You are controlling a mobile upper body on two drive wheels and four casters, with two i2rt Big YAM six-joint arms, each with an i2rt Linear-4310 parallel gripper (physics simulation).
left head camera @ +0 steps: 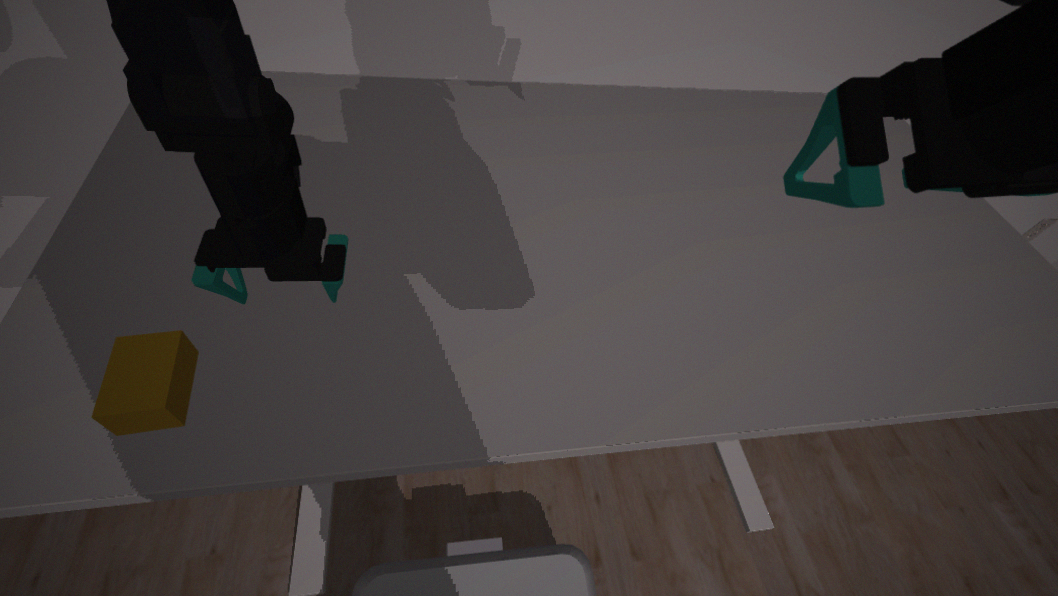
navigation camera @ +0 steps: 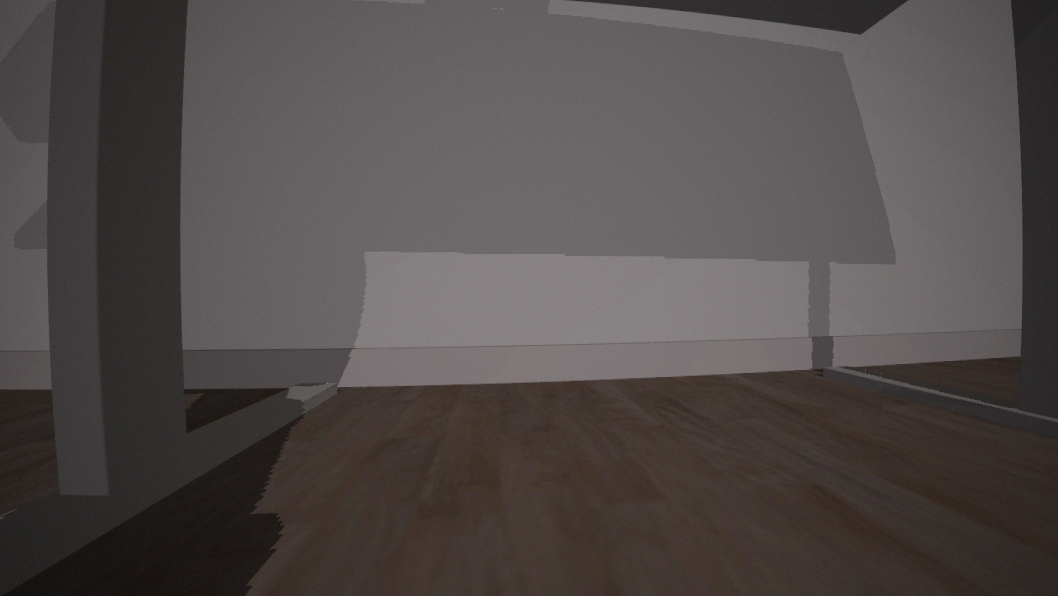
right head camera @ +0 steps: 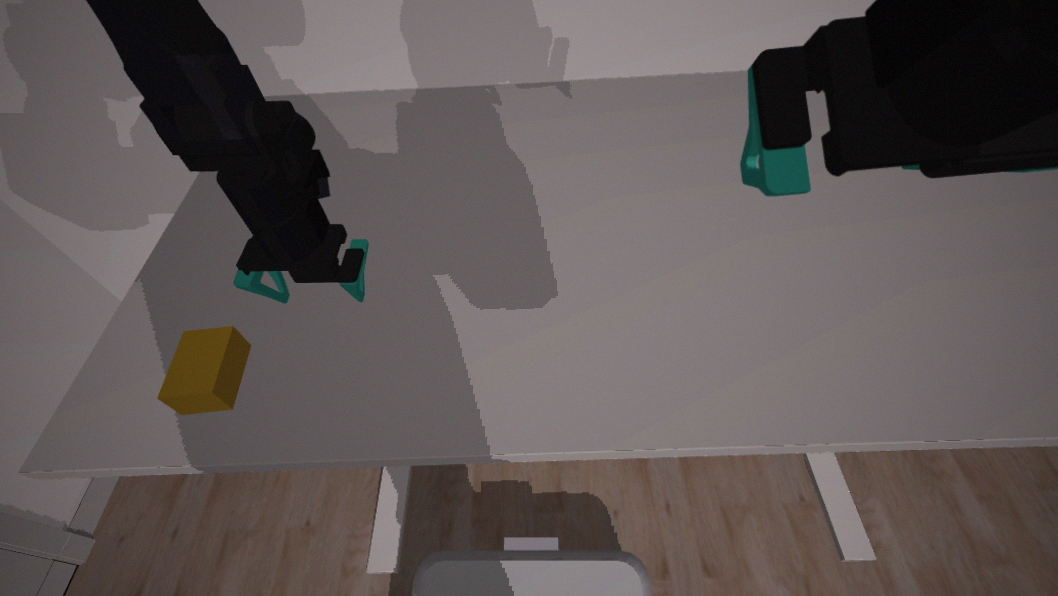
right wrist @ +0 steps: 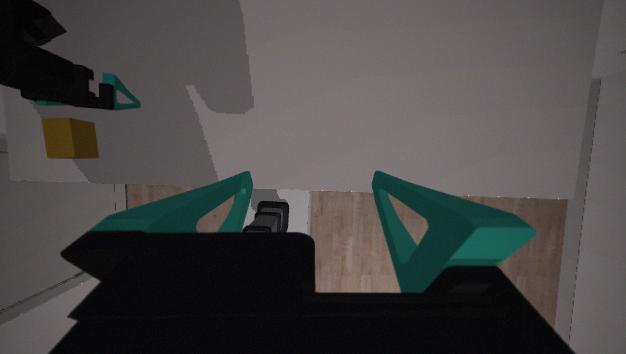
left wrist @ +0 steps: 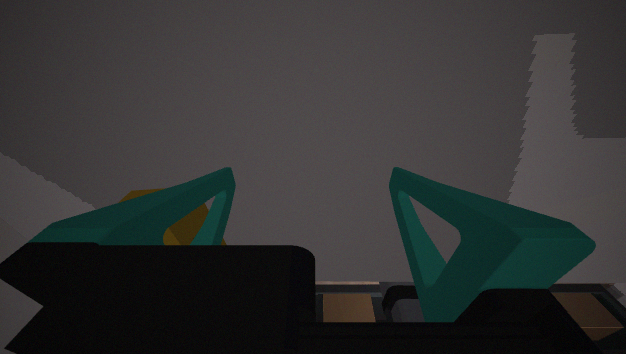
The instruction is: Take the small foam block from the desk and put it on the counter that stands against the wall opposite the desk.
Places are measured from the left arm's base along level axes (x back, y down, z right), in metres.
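Pixels of known places: left gripper, fingertip midpoint: (left head camera: 290,299) (right head camera: 324,298) (right wrist: 117,103) (left wrist: 312,176); right gripper, fingertip midpoint: (left head camera: 846,182) (right head camera: 822,165) (right wrist: 312,177).
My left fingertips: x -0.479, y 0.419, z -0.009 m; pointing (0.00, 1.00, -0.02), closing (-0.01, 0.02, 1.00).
Note:
Behind a point stands the place of what it marks.
The yellow foam block (left head camera: 139,379) {x -0.379, y 0.415, z -0.133 m} (right head camera: 199,366) {x -0.381, y 0.415, z -0.130 m} (right wrist: 59,138) {x -0.388, y 0.415, z -0.133 m} lies on the grey desk (left head camera: 666,318) {x -0.464, y 0.460, z 0.468 m} (right head camera: 703,333) {x -0.443, y 0.460, z 0.472 m} (right wrist: 400,100) {x -0.555, y 0.460, z 0.682 m}, near its front edge at the left. In the left wrist view, part of the block (left wrist: 189,226) {x -0.418, y 0.431, z -0.109 m} shows behind the left-hand finger. My left gripper (left head camera: 290,299) {x -0.479, y 0.419, z -0.009 m} (right head camera: 324,299) {x -0.479, y 0.419, z -0.009 m} (left wrist: 312,176) {x -0.479, y 0.419, z -0.009 m} is open and empty, above the desk, behind and to the right of the block in the head views. My right gripper (right wrist: 312,177) {x -0.353, y 0.129, z 0.449 m} is open and empty, far to the right of the block; one of its fingers is largely hidden in the head views. The counter does not show clearly.
Desk legs (left head camera: 744,484) (right head camera: 840,503) (navigation camera: 118,244) {x -0.638, y 1.143, z -0.163 m} and their floor bars stand under the desk. The robot's pale base (left head camera: 481,581) {x -0.263, y 1.150, z 0.234 m} (right head camera: 533,577) {x -0.265, y 1.150, z 0.232 m} is at the desk's front. A wall (navigation camera: 518,148) {x -1.092, y 0.837, z 0.241 m} stands behind the desk. White furniture (right head camera: 37,544) {x -0.353, y 1.241, z -1.017 m} stands at the lower left in the right head view.

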